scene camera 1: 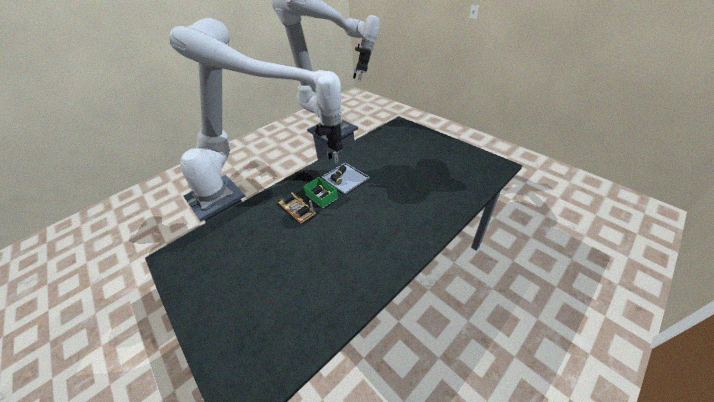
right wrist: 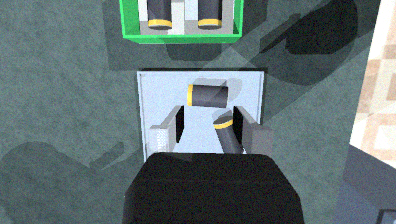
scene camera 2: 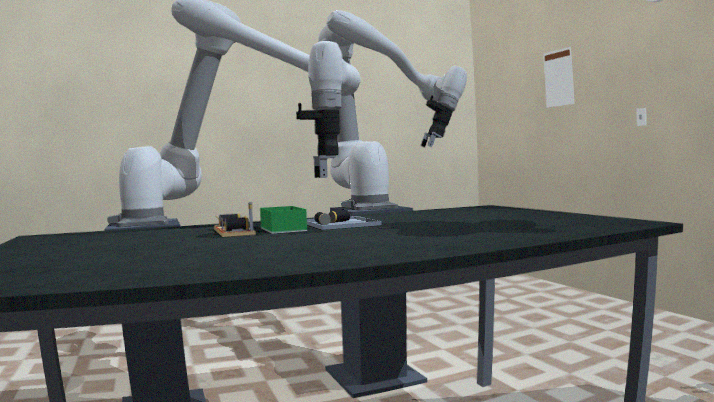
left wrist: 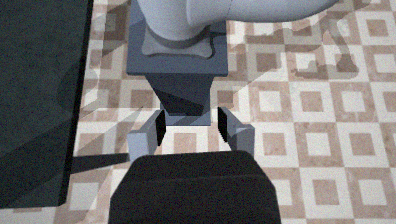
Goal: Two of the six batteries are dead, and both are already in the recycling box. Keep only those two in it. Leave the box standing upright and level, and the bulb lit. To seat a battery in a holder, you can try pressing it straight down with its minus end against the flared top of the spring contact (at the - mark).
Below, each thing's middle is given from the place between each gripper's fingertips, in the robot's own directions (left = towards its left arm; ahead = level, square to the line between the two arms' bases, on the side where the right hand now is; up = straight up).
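The green recycling box [scene camera 2: 282,219] is 130 mm to the right of my right gripper, 30 mm ahead of it and 140 mm below it. As for the grey tray [right wrist: 159,91], my right gripper [scene camera 2: 320,177] is 160 mm above it, 50 mm to the right of it and 20 mm short of it. Going by its middle, the grey tray is nearer to my right gripper than to my left hand.
From my left hand, the green recycling box is 84 cm to the right of it, 51 cm ahead of it and 25 cm below it. My left hand is 65 cm to the left of the grey tray, 50 cm short of it and 26 cm above it.
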